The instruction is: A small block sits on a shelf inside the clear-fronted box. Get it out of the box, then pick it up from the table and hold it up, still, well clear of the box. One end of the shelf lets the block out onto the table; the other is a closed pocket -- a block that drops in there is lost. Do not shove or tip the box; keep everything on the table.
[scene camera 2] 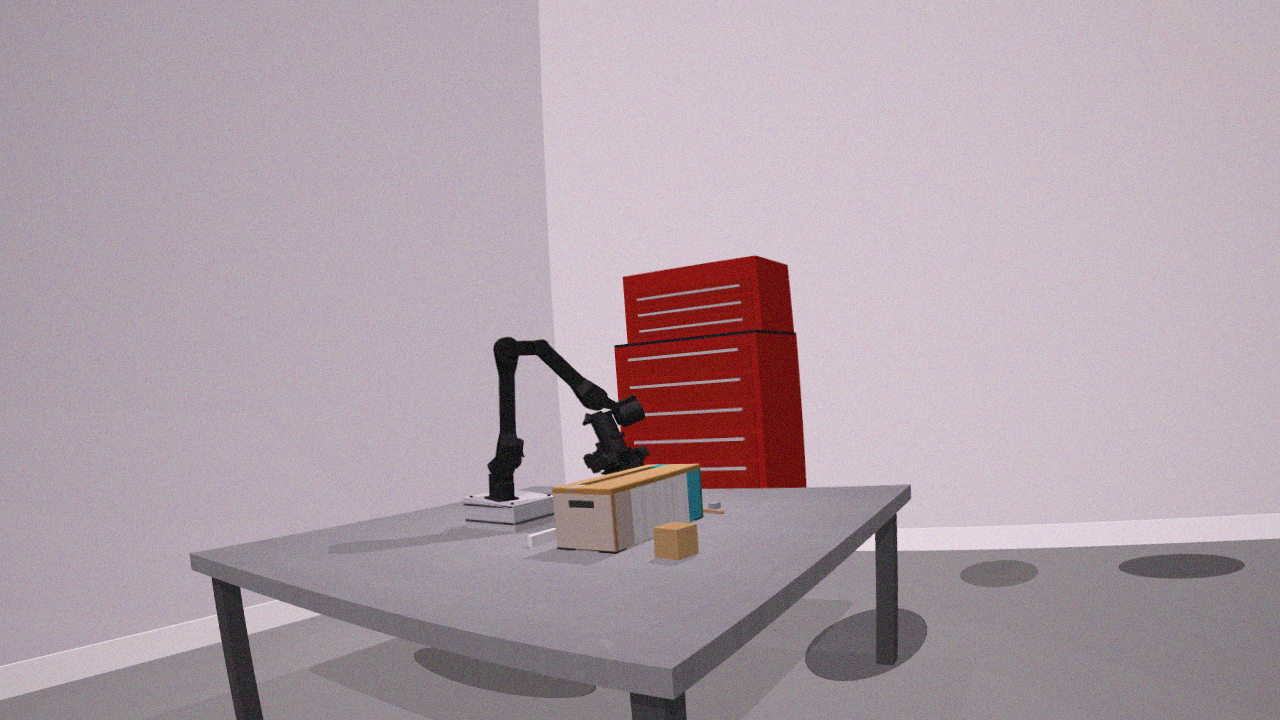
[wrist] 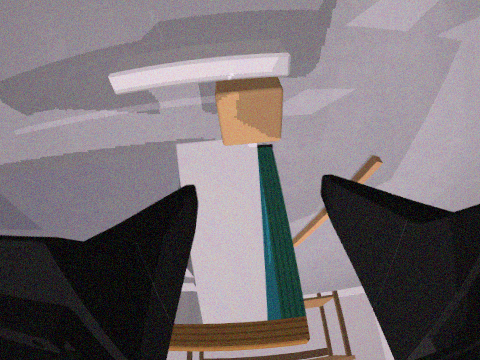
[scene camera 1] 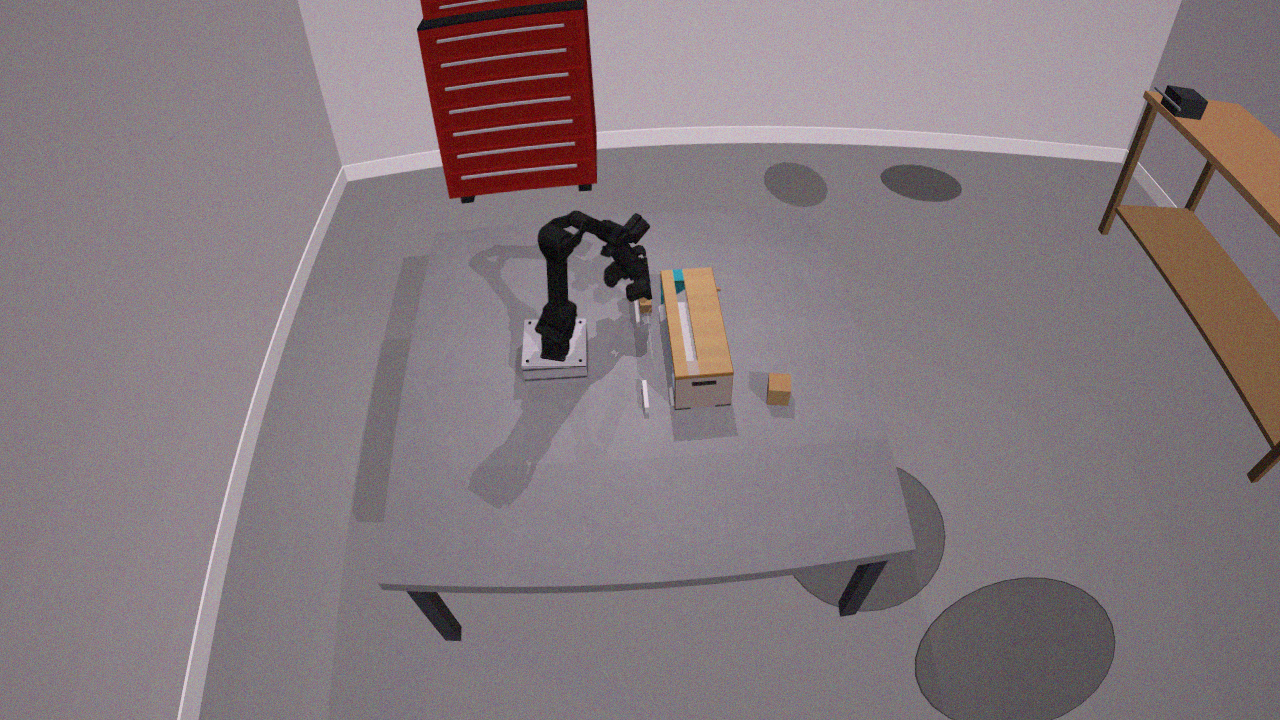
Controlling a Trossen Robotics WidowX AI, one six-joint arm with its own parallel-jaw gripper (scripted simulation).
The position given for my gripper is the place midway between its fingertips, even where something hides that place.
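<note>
I can see a long tan-topped box (scene camera 2: 610,513), (wrist: 241,287), (scene camera 1: 701,370). With it I see a thin tan stick (wrist: 307,231) and a tan block (wrist: 250,110), though scene camera 2 does not show the tan block, hidden by the long tan-topped box. As for myself, I see my gripper (scene camera 2: 634,490), (wrist: 259,189), (scene camera 1: 649,291).
</note>
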